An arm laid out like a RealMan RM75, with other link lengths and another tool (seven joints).
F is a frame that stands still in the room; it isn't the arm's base.
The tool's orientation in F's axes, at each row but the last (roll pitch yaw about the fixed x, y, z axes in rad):
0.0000 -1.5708 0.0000
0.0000 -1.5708 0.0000
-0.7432 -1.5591 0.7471
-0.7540 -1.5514 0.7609
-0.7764 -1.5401 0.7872
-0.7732 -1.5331 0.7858
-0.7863 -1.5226 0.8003
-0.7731 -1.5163 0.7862
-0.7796 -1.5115 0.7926
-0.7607 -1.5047 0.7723
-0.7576 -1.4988 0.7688
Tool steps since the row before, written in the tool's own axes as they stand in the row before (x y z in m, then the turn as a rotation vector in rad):
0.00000 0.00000 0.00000 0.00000 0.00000 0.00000
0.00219 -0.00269 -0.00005 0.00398 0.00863 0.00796
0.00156 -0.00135 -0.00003 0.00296 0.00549 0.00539
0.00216 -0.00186 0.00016 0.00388 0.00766 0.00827
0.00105 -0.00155 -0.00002 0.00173 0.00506 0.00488
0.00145 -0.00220 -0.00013 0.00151 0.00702 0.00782
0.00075 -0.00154 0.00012 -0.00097 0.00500 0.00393
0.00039 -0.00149 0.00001 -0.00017 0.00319 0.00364
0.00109 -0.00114 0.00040 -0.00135 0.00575 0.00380
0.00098 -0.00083 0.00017 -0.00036 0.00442 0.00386
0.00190 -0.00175 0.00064 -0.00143 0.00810 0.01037
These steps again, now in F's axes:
0.00000 0.00000 0.00000 0.00000 0.00000 0.00000
0.00005 -0.00269 0.00219 -0.00796 0.00863 0.00398
0.00005 -0.00134 0.00157 -0.00539 0.00549 0.00296
-0.00012 -0.00183 0.00219 -0.00827 0.00765 0.00389
0.00006 -0.00153 0.00108 -0.00490 0.00504 0.00173
0.00020 -0.00216 0.00150 -0.00787 0.00696 0.00154
-0.00007 -0.00151 0.00081 -0.00403 0.00491 -0.00101
0.00003 -0.00147 0.00045 -0.00369 0.00314 -0.00015
-0.00034 -0.00110 0.00115 -0.00393 0.00564 -0.00143
-0.00011 -0.00079 0.00102 -0.00393 0.00436 -0.00038
-0.00052 -0.00166 0.00202 -0.01053 0.00792 -0.00128

